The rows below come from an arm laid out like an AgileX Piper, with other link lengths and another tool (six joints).
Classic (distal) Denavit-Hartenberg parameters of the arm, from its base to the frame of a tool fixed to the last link. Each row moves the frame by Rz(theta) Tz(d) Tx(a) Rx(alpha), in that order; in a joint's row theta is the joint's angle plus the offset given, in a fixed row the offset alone. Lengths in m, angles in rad.
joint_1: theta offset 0, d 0.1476, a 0, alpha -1.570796
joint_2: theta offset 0.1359, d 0, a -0.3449, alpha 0
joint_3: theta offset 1.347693, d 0, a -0.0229, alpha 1.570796
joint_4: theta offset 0, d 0.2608, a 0, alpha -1.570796
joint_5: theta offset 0, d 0, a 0, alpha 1.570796
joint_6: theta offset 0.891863, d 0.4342, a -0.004, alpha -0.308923
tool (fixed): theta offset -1.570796, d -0.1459, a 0, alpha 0
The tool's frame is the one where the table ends.
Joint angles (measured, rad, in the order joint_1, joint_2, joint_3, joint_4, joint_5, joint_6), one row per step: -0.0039, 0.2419, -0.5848, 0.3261, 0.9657, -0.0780; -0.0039, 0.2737, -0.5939, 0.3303, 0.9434, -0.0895; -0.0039, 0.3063, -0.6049, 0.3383, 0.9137, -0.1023; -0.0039, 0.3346, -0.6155, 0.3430, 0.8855, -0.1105; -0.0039, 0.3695, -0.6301, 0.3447, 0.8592, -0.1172; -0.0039, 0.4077, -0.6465, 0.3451, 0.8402, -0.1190
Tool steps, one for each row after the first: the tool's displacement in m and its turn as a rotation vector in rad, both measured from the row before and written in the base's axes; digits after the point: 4 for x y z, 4 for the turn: 0.0073, -0.0004, 0.0051, -0.0029, -0.0014, 0.0006; 0.0090, 0.0000, 0.0076, 0.0003, -0.0098, 0.0001; 0.0084, -0.0007, 0.0073, 0.0008, -0.0110, -0.0033; 0.0092, -0.0013, 0.0073, -0.0011, -0.0062, -0.0047; 0.0086, -0.0011, 0.0054, 0.0010, 0.0035, -0.0051
